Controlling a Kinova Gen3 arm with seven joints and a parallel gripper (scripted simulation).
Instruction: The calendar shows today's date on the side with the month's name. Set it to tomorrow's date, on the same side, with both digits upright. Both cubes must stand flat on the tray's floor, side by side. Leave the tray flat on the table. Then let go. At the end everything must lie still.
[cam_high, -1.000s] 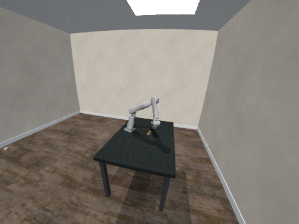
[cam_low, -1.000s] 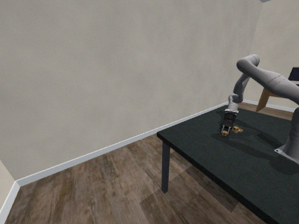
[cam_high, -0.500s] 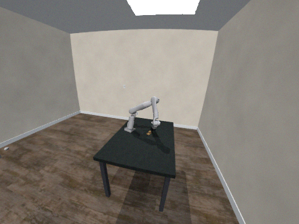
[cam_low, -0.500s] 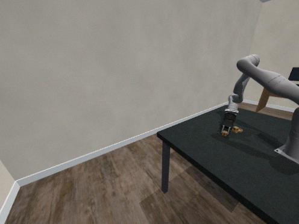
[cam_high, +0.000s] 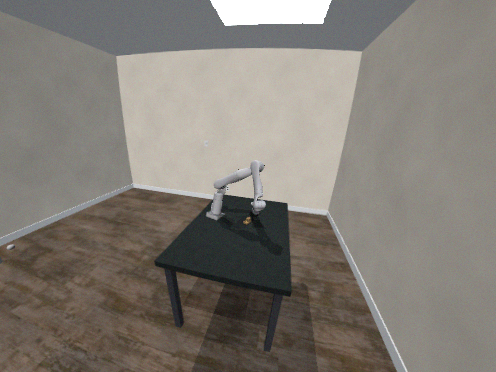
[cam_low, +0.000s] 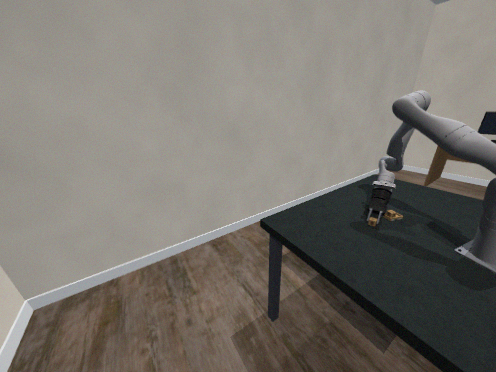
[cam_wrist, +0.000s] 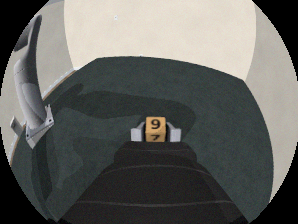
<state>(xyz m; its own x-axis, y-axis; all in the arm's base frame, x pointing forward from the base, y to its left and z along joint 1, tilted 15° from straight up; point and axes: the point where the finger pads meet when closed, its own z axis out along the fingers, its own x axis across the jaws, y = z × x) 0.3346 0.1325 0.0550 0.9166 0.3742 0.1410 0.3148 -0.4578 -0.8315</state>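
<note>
My gripper is now 1 cm to the right of the wooden date cube and 1 cm above it.
</note>
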